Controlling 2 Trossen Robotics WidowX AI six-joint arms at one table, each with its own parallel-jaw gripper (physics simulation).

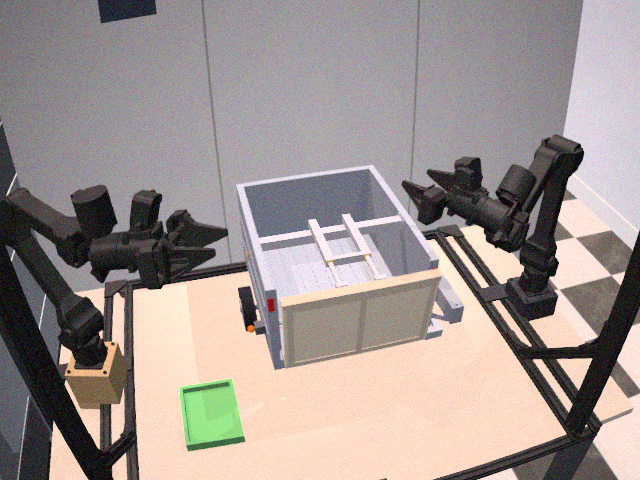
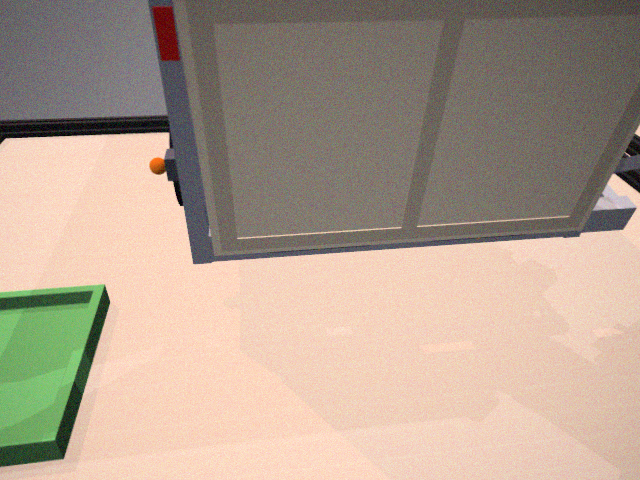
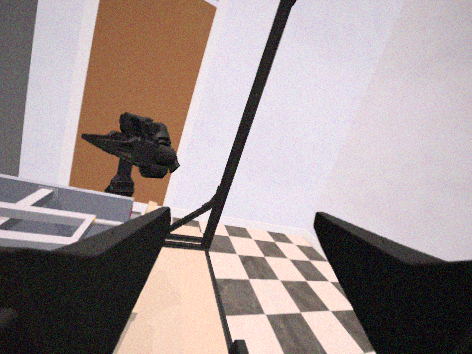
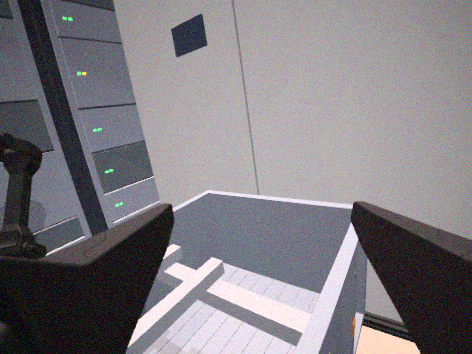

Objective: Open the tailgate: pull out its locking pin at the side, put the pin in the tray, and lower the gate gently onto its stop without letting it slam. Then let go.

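Places are measured from the left arm's base along level axes (x back, y up, z left), in millimetres.
Pixels of known places: left gripper, fingertip midpoint: (image 1: pixel 221 241) (image 3: pixel 243 216); right gripper, fingertip midpoint: (image 1: pixel 415 176) (image 3: pixel 88 138) (image 4: pixel 261 211); left arm's base, link origin: (image 1: pixel 91 358); right arm's base, link origin: (image 1: pixel 533 286).
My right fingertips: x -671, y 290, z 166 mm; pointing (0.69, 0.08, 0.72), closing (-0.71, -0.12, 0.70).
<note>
Ahead of a thing's pixels: the offset from my right fingertips to its top centre. "pt": to the spot under its first point.
The beige tailgate (image 1: pixel 320 330) (image 2: pixel 330 129) stands upright, closed against the end of the grey trailer. The locking pin's orange knob (image 1: pixel 250 328) (image 2: pixel 157 165) sticks out of a small grey block at the trailer's left side; the shaft is hidden. The green tray {dx +424, dy -378, dz -233 mm} (image 1: pixel 214 443) (image 2: pixel 31 452) lies empty on the table, front left of the trailer. My left gripper (image 1: pixel 220 242) (image 3: pixel 243 216) is open and empty, raised left of the trailer, above and behind the knob. My right gripper (image 1: pixel 416 177) (image 4: pixel 261 211) is open and empty, raised beside the trailer's right wall.
The open-topped trailer {pt dx +209, dy -199, dz +230 mm} (image 1: pixel 305 206) (image 4: pixel 270 235) has a white crossbar {pt dx +53, dy -128, dz +39 mm} (image 1: pixel 382 222) and two rails inside, running toward the gate. A black wheel {dx +352, dy -296, dz +41 mm} (image 1: pixel 246 307) is by the knob. A grey beam {pt dx -48, dy -176, dz -159 mm} (image 1: pixel 448 299) juts out at the trailer's right. Black frame bars edge the table.
</note>
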